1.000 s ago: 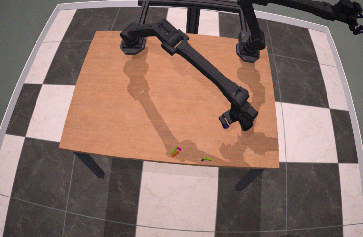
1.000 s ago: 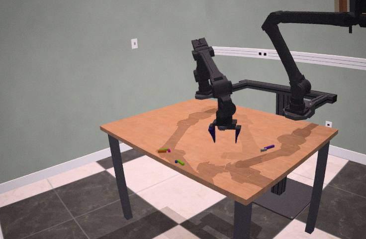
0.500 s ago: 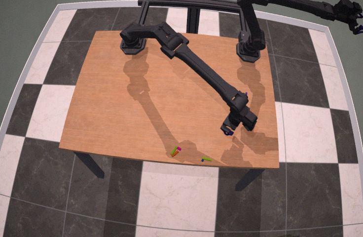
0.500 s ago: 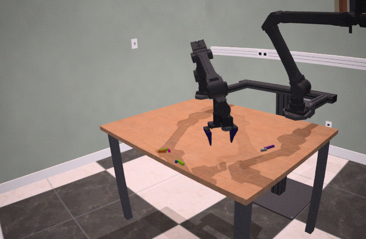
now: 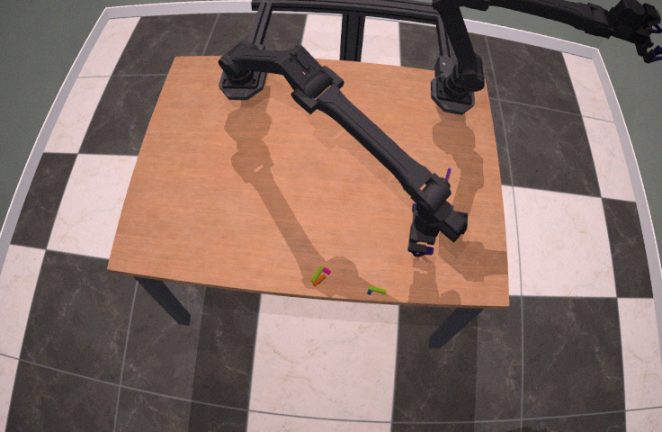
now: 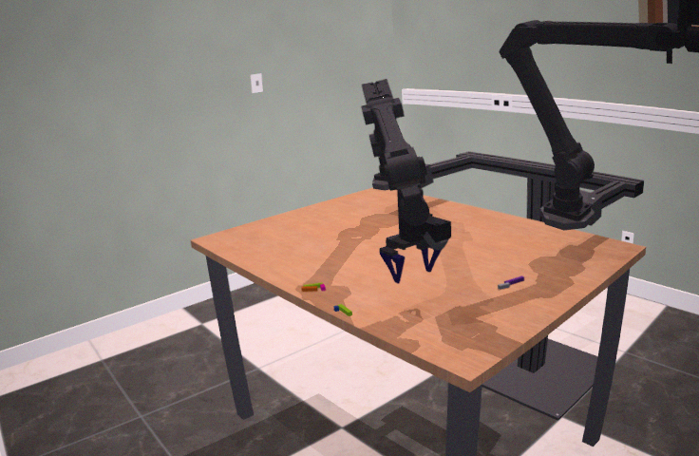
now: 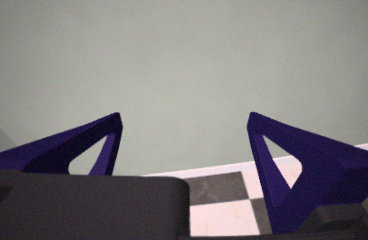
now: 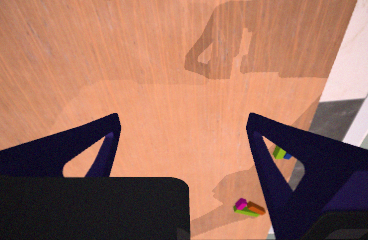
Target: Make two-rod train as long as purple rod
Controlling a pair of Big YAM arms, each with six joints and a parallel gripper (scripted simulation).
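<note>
The blue rod lies 13 cm ahead of my right hand, 12 cm to the right of it and 8 cm below it. The rest, counted from my right hand: grey rod: 21 cm behind, 11 cm to the left, 8 cm below; magenta rod: 8 cm ahead, 24 cm to the right, 8 cm below; orange rod: 10 cm ahead, 26 cm to the right, 8 cm below.
</note>
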